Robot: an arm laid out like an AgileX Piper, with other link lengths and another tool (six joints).
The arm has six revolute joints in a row. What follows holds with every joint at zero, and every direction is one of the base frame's. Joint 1 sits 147.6 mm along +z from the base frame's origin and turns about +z. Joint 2 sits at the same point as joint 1 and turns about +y. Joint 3 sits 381.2 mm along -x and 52.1 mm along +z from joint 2 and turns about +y. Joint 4 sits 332.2 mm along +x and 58.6 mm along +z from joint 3 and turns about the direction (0.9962, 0, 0.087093). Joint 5 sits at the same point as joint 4 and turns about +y. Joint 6 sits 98.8 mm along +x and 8.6 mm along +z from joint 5 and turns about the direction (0.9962, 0, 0.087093). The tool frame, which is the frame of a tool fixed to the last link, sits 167.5 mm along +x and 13.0 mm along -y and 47.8 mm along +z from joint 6; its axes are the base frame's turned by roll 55.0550, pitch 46.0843 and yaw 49.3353 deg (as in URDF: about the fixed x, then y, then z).
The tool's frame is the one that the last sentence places.
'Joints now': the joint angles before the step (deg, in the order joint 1, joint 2, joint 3, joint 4, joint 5, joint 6). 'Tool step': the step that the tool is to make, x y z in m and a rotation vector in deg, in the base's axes. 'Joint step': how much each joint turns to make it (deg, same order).
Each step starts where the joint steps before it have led.
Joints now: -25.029 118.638 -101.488 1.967 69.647 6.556
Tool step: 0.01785 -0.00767 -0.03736 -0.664 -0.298 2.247
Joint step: 0.001 3.819 0.001 -0.092 -4.300 -2.391
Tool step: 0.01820 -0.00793 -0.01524 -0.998 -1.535 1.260
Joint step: -0.001 2.530 -1.414 0.000 -2.891 -1.371
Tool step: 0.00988 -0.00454 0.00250 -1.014 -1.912 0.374
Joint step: 0.000 0.208 -0.245 0.000 -2.113 -0.449
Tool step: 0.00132 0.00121 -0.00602 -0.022 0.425 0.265
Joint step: 0.206 0.599 -0.130 -0.208 -0.093 0.000
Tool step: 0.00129 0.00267 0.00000 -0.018 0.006 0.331
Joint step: 0.244 0.000 0.000 0.000 -0.001 -0.089
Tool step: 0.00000 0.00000 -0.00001 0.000 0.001 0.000
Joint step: 0.000 0.001 0.000 -0.001 0.000 0.000
